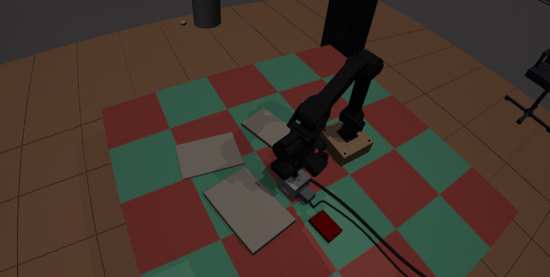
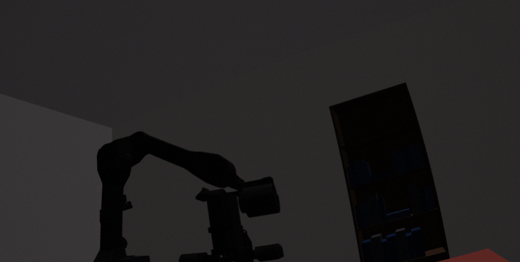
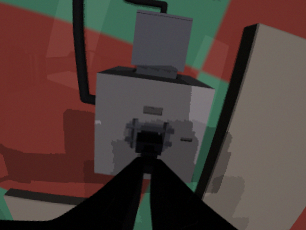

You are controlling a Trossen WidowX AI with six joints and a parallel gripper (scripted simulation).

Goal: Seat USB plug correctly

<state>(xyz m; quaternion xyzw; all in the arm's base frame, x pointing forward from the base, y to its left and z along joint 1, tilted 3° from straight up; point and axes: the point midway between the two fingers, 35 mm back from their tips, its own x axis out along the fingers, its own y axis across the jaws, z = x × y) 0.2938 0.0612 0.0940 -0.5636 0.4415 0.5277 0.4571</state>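
The dark USB plug lies 2 cm below my gripper tip. From my gripper tip the other things lie so: red block 1 cm behind, 18 cm to the left, 10 cm below.
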